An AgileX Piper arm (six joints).
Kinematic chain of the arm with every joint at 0, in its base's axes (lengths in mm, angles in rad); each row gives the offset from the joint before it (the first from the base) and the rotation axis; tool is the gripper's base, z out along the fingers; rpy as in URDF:
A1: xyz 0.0 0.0 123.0 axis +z
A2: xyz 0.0 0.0 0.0 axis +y
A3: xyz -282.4 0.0 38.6 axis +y
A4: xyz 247.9 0.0 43.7 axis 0.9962 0 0.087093
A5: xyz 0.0 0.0 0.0 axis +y
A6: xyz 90.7 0.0 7.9 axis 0.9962 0 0.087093
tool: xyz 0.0 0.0 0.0 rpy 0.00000 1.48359 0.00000
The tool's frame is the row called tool.
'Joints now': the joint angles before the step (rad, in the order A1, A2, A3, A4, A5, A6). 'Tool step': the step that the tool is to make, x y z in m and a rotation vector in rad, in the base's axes. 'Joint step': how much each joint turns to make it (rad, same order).
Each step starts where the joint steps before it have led.
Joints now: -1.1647, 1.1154, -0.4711, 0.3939, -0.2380, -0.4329
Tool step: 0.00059, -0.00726, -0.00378, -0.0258, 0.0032, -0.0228
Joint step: 0.0001, 0.0421, 0.0001, -0.0001, -0.0698, 0.0017
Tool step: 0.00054, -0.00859, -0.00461, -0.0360, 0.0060, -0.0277
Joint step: 0.0001, 0.0518, -0.0001, 0.0000, -0.0891, 0.0003
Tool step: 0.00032, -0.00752, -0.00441, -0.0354, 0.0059, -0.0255
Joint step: -0.0001, 0.0480, 0.0000, -0.0002, -0.0845, 0.0010
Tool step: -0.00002, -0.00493, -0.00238, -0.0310, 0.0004, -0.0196
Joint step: 0.0000, 0.0320, 0.0000, 0.0001, -0.0646, 0.0037
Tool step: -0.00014, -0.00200, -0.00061, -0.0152, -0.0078, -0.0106
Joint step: -0.0001, 0.0128, 0.0000, -0.0001, -0.0303, 0.0094
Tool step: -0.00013, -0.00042, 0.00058, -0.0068, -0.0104, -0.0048
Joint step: 0.0001, 0.0015, -0.0003, 0.0001, -0.0103, 0.0099
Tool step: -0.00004, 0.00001, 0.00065, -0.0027, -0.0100, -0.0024
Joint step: 0.0002, -0.0011, -0.0003, 0.0000, -0.0032, 0.0094
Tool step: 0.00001, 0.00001, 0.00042, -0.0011, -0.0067, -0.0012
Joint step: 0.0001, -0.0008, -0.0004, -0.0003, -0.0012, 0.0065
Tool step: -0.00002, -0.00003, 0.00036, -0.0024, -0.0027, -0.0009
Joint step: 0.0001, -0.0004, -0.0002, -0.0001, -0.0024, 0.0023
